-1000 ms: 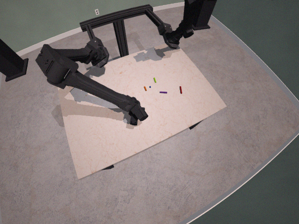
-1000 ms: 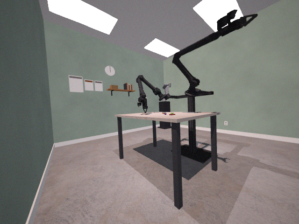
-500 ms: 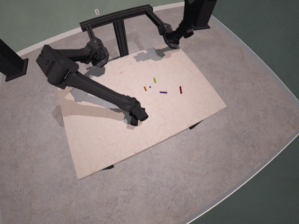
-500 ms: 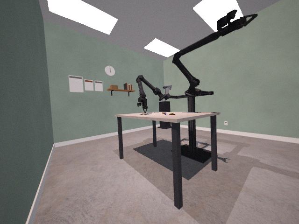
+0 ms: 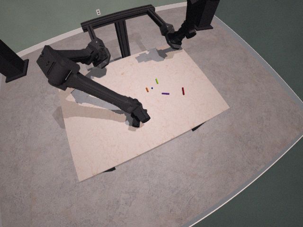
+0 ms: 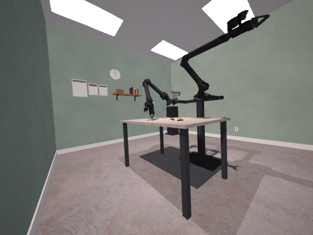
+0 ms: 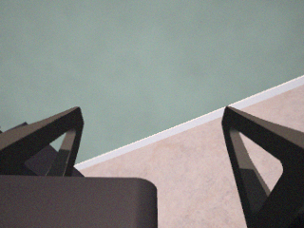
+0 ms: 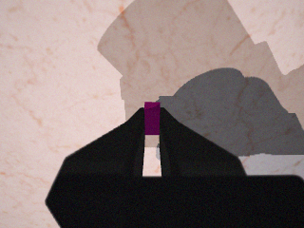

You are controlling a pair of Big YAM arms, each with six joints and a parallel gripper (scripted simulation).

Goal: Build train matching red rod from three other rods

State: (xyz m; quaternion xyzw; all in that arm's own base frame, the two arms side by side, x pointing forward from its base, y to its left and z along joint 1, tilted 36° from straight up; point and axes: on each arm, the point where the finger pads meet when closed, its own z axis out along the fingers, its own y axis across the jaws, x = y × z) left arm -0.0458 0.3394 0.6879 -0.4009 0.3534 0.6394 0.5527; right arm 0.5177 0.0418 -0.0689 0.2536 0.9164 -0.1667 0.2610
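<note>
Now: the magenta rod right at my right hand. The rest, counted from my right hand: purple rod (14 cm behind, 26 cm to the left, 2 cm below); orange rod (22 cm behind, 13 cm to the left, 2 cm below); lime rod (28 cm behind, 24 cm to the left, 2 cm below).
</note>
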